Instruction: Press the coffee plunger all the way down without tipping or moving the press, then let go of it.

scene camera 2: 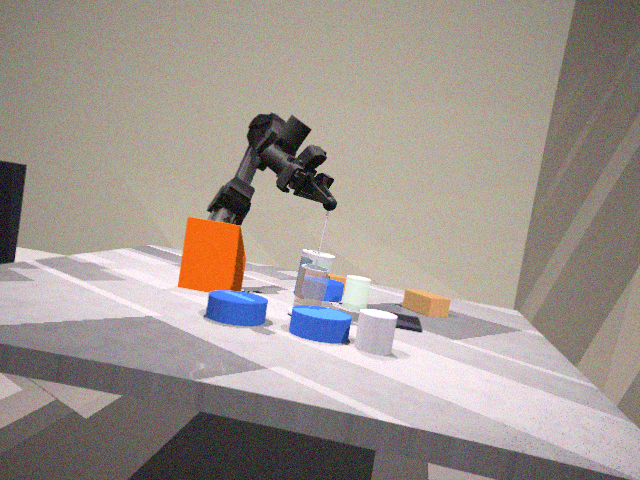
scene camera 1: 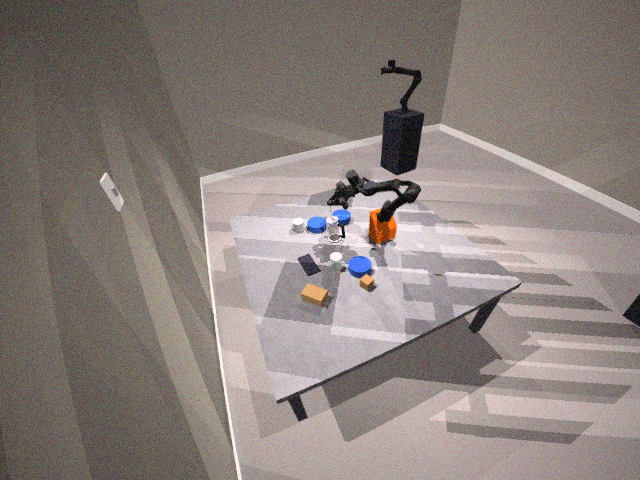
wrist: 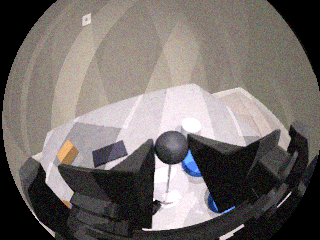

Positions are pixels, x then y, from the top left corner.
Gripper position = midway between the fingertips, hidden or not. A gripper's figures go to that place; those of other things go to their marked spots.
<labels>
My gripper (scene camera 2: 332,203) is 132 cm from the lens. A coffee press (scene camera 2: 315,266) is 131 cm from the lens. A tan block (scene camera 2: 423,302) is 166 cm from the lens. The marked spots on the coffee press and the tan block are 45 cm apart.
</labels>
